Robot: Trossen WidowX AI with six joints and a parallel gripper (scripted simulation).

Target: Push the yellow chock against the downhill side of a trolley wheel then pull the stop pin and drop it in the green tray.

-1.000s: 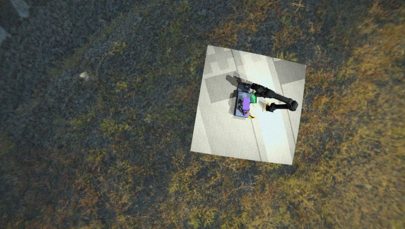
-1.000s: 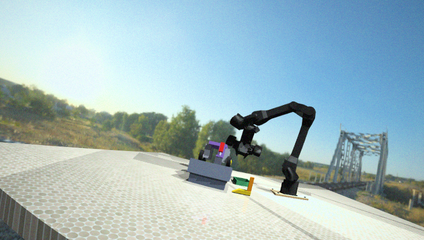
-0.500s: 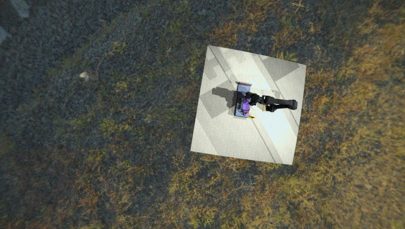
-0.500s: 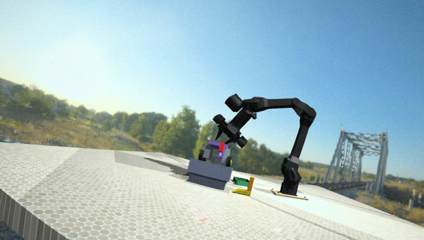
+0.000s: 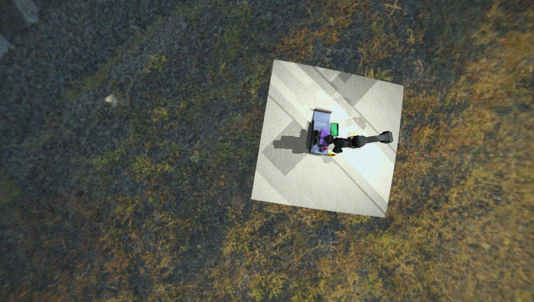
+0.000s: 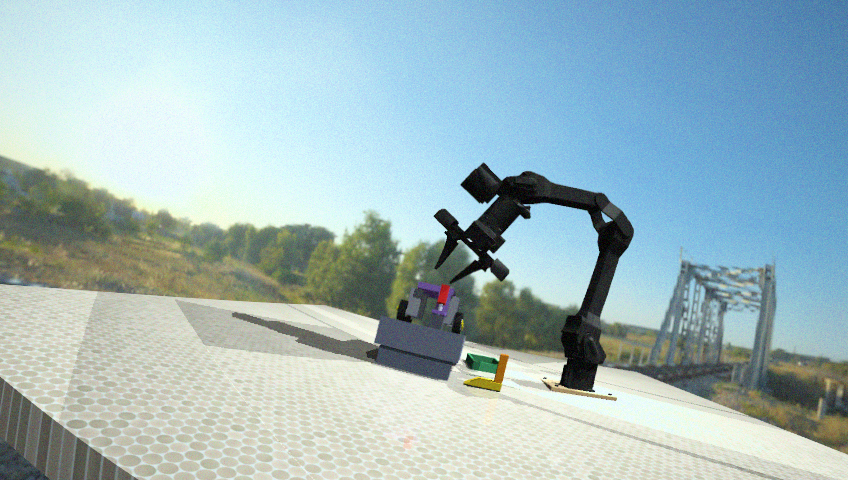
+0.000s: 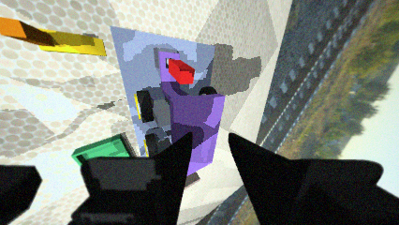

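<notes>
My gripper tip is now 10 mm past the red-headed stop pin, 70 mm to the right of it and 60 mm above it. The rest, counted from my gripper tip: yellow chock (120 mm behind, 110 mm to the left, 160 mm below); grey-blue ramp (30 mm to the right, 140 mm below); purple trolley (20 mm to the right, 70 mm below).
</notes>
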